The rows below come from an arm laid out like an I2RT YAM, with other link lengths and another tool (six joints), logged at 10 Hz.
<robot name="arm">
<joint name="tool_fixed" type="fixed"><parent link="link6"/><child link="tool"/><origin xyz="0.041 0.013 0.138" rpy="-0.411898 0 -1.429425"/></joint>
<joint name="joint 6" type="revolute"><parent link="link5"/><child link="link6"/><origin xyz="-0.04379 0 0.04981" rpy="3.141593 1.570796 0"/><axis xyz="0 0 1"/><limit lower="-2.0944" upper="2.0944"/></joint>
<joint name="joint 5" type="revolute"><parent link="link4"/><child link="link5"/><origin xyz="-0.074 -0.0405 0.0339" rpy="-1.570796 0 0"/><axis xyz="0 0 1"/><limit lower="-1.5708" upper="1.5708"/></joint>
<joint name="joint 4" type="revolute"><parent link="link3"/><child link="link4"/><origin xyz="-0.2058 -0.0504 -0.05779" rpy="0 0 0"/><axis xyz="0 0 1"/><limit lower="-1.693" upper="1.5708"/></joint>
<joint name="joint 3" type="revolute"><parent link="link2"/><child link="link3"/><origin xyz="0 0.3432 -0.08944" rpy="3.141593 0 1.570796"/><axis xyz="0 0 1"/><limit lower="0" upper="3.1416"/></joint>
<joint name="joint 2" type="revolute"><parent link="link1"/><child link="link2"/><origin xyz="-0.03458 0.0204 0.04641" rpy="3.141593 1.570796 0"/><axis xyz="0 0 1"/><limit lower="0" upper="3.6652"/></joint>
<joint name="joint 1" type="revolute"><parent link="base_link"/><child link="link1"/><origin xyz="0 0 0.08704" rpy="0 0 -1.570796"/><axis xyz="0 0 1"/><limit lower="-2.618" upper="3.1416"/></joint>
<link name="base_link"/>
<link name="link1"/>
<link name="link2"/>
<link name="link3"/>
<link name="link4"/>
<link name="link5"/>
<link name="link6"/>
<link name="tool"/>
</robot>
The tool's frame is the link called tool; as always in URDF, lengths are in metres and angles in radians.
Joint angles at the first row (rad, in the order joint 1, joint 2, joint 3, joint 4, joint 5, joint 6):
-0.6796 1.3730 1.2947 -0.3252 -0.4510 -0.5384
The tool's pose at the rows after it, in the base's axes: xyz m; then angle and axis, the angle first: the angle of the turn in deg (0 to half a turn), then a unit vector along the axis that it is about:
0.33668, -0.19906, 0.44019, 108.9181, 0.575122, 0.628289, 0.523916
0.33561, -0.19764, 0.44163, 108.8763, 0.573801, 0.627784, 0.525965
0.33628, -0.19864, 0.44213, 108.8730, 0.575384, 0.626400, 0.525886
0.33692, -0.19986, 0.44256, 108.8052, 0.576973, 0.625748, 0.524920
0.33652, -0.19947, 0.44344, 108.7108, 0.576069, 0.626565, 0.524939
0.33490, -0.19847, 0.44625, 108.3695, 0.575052, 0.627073, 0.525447
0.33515, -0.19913, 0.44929, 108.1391, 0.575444, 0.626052, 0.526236
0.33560, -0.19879, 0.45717, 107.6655, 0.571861, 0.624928, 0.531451
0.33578, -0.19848, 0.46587, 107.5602, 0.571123, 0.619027, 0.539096
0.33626, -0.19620, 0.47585, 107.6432, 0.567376, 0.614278, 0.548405
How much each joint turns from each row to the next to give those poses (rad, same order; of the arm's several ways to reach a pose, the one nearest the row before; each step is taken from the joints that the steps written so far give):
-0.0030 -0.0062 -0.0107 0.0000 -0.0046 -0.0015
0.0000 -0.0046 -0.0001 -0.0015 -0.0030 0.0015
0.0000 0.0030 0.0046 -0.0016 0.0015 0.0030
0.0000 0.0031 0.0047 -0.0015 0.0030 0.0016
0.0000 -0.0015 0.0015 -0.0016 0.0000 -0.0015
0.0000 -0.0061 0.0031 -0.0030 0.0016 -0.0001
0.0000 0.0015 0.0106 -0.0045 0.0015 0.0031
0.0000 0.0015 0.0231 -0.0078 -0.0046 0.0046
-0.0015 0.0031 0.0306 -0.0168 -0.0091 0.0138
0.0015 0.0030 0.0368 -0.0230 -0.0123 0.0122

